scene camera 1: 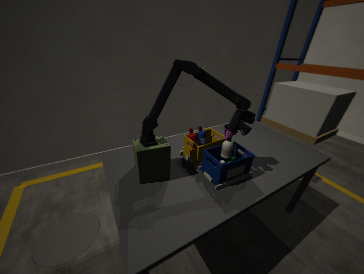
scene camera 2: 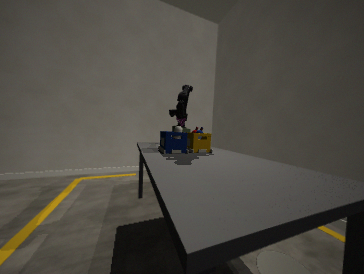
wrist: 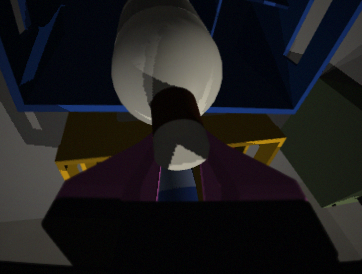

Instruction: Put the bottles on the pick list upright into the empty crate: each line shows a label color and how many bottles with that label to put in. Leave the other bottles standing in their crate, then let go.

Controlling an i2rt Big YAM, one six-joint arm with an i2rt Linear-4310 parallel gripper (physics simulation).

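Places are measured from the arm's base along level axes (x ahead, y left, z up), in metres.
Pixels of known places: gripper, fingertip midpoint: (scene camera 1: 225,139) (scene camera 2: 180,125) (wrist: 180,136); arm's base, origin of the base link: (scene camera 1: 148,142).
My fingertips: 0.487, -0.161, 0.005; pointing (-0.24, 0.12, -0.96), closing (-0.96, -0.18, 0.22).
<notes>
For each thing: its top centre in the pictures, then the offset to it from my fingertips, as dx, dy, dz. Level surfaces: height alone.
- white bottle, middle of its top: (wrist: 196,147) (scene camera 1: 230,136) (scene camera 2: 178,122) +0.005, -0.026, +0.033
- blue crate, middle of its top: (scene camera 1: 229,152) (scene camera 2: 172,131) -0.020, -0.069, -0.057
- white-topped bottle, middle of its top: (scene camera 1: 222,161) -0.112, -0.118, -0.069
- yellow crate, middle of its top: (wrist: 178,191) (scene camera 1: 205,136) (scene camera 2: 195,132) -0.041, +0.167, -0.057
- red bottle, middle of its top: (scene camera 1: 193,129) (scene camera 2: 195,126) -0.138, +0.205, +0.004
- blue bottle, middle of its top: (scene camera 1: 202,127) (scene camera 2: 199,126) -0.048, +0.212, +0.002
- grey table, its level: dz -0.232
My gripper (scene camera 1: 228,134) (scene camera 2: 181,123) (wrist: 180,136) is shut on the dark neck of a white bottle (scene camera 1: 227,149) (scene camera 2: 177,129) (wrist: 167,60). The bottle hangs roughly upright at the blue crate, with its upper part above the rim; its label and base are hidden. The blue crate (scene camera 1: 212,167) (scene camera 2: 169,142) (wrist: 75,108) holds a white-topped bottle (scene camera 1: 222,162) and something green (scene camera 1: 233,159). The yellow crate (scene camera 1: 190,149) (scene camera 2: 201,143) (wrist: 100,135) beside it holds a red bottle (scene camera 1: 192,136) (scene camera 2: 195,131) and a blue bottle (scene camera 1: 201,136) (scene camera 2: 201,130). The pick list does not show legibly.
The arm's green base block (scene camera 1: 153,162) (wrist: 320,145) stands left of the crates in scene camera 1. Both crates stand close together on the grey table (scene camera 1: 175,210) (scene camera 2: 240,185). A large pale box (scene camera 1: 310,107) stands on a pallet beyond the table.
</notes>
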